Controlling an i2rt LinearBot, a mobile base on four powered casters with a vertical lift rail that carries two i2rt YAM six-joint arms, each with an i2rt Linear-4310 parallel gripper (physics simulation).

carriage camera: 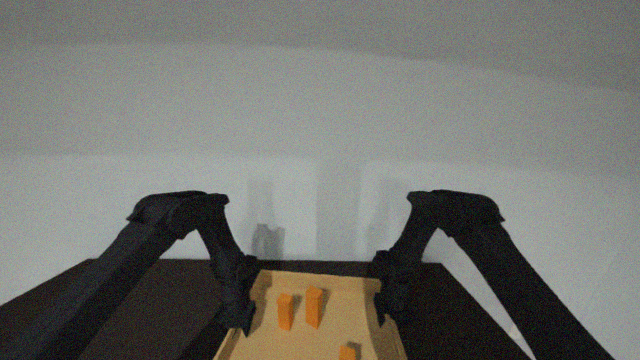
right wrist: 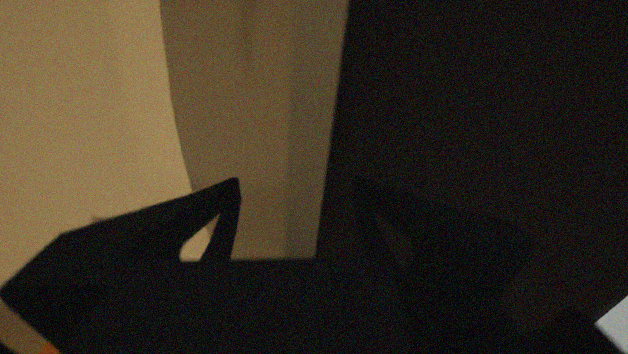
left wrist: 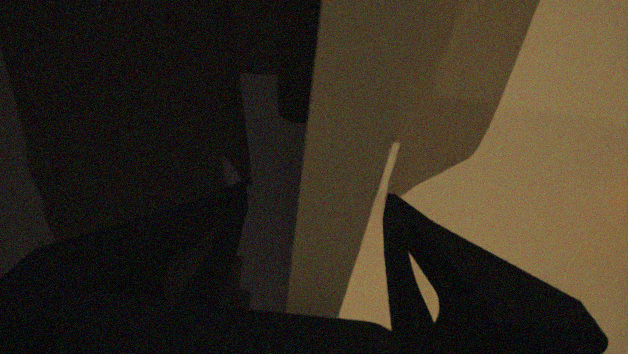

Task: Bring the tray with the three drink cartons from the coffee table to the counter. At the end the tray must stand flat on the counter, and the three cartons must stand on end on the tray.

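Frame: origin at the left arm's base, x left, y back, z up, level; centimetres.
Seen in the pictures: left gripper, fingertip midpoint: [carriage camera: 238, 335]; right gripper, fingertip midpoint: [carriage camera: 388, 325].
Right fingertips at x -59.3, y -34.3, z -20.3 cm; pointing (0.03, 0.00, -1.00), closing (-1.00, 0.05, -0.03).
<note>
Pixels of each thing's top centre, then the offset from my right fingertips to it. "*": a spot on its surface instead. Level surfaces: height alone.
- light wooden tray, top centre: [carriage camera: 315, 319] dx +24.7, dy +1.7, dz +5.2 cm
- second carton, surface spot: [carriage camera: 314, 307] * dx +25.0, dy -0.7, dz +7.0 cm
- third carton, surface spot: [carriage camera: 347, 353] * dx +16.6, dy +12.2, dz +8.9 cm
- dark surface, surface height: dz -2.3 cm
A light wooden tray [carriage camera: 345, 312] [left wrist: 560, 125] [right wrist: 90, 125] appears to lie flat on a dark surface. Three orange cartons stand on end on it: one carton [carriage camera: 285, 311] at the far left, a second carton [carriage camera: 314, 307] beside it, and a third carton [carriage camera: 347, 353], cut off by the lower picture edge. My left gripper [carriage camera: 237, 324] [left wrist: 315, 200] is open at the tray's left side wall, its fingers apart on either side of the wall. My right gripper [carriage camera: 392, 316] [right wrist: 297, 187] is open at the right side wall, likewise astride it. Neither grips the wall.
The dark surface [carriage camera: 125, 300] extends to both sides of the tray and a little behind it. A pale wall [carriage camera: 300, 210] rises behind its far edge, with shadows of the arms on it. The tray's near end is out of the carriage view.
</note>
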